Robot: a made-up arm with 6 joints.
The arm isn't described. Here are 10 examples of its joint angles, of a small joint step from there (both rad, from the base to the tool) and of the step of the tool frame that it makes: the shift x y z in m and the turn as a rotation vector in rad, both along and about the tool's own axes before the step.
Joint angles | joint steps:
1: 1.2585 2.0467 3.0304 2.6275 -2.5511 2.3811 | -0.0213 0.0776 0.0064 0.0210 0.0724 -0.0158
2: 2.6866 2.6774 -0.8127 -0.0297 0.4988 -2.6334 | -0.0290 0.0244 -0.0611 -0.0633 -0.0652 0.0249
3: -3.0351 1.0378 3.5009 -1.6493 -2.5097 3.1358 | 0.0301 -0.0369 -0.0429 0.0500 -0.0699 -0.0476
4: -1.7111 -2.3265 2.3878 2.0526 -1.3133 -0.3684 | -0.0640 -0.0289 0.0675 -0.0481 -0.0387 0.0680
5: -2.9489 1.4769 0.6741 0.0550 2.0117 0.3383 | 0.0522 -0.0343 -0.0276 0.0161 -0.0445 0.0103
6: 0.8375 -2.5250 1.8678 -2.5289 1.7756 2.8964 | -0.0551 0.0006 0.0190 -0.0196 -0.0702 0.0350
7: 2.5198 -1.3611 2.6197 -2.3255 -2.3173 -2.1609 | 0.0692 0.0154 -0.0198 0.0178 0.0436 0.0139
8: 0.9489 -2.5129 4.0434 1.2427 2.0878 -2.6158 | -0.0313 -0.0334 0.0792 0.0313 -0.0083 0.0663
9: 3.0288 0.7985 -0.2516 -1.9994 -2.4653 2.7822 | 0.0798 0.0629 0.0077 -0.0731 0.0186 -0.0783
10: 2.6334 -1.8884 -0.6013 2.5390 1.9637 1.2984 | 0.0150 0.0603 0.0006 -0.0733 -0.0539 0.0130
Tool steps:
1: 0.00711 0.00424 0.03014 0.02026 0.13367 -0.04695
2: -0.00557 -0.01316 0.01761 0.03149 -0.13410 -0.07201
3: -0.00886 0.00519 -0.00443 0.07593 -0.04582 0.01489
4: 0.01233 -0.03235 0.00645 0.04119 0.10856 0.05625
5: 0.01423 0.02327 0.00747 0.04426 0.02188 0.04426
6: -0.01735 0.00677 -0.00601 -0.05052 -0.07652 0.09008
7: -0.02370 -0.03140 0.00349 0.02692 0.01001 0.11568
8: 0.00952 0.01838 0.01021 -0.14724 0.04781 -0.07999
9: 0.00355 0.01205 -0.02898 0.11808 -0.01176 -0.05262
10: -0.00993 0.01559 0.00215 -0.01452 0.09072 -0.02142
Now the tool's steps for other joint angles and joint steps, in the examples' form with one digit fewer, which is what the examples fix.
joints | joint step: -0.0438 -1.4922 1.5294 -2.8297 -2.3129 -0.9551 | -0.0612 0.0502 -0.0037 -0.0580 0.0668 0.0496
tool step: -0.0049 -0.0349 0.0249 -0.0258 0.0073 0.1322
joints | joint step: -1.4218 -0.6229 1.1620 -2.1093 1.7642 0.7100 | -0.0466 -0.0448 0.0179 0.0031 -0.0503 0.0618
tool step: -0.0199 0.0100 0.0164 -0.0062 0.0412 0.0913
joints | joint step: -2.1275 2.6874 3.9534 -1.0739 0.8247 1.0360 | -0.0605 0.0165 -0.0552 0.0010 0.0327 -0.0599
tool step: 0.0001 -0.0216 -0.0095 -0.0329 -0.0043 -0.0165
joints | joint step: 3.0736 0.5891 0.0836 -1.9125 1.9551 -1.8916 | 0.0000 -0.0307 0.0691 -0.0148 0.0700 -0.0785
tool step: -0.0086 -0.0021 -0.0263 0.1581 -0.0358 0.0518
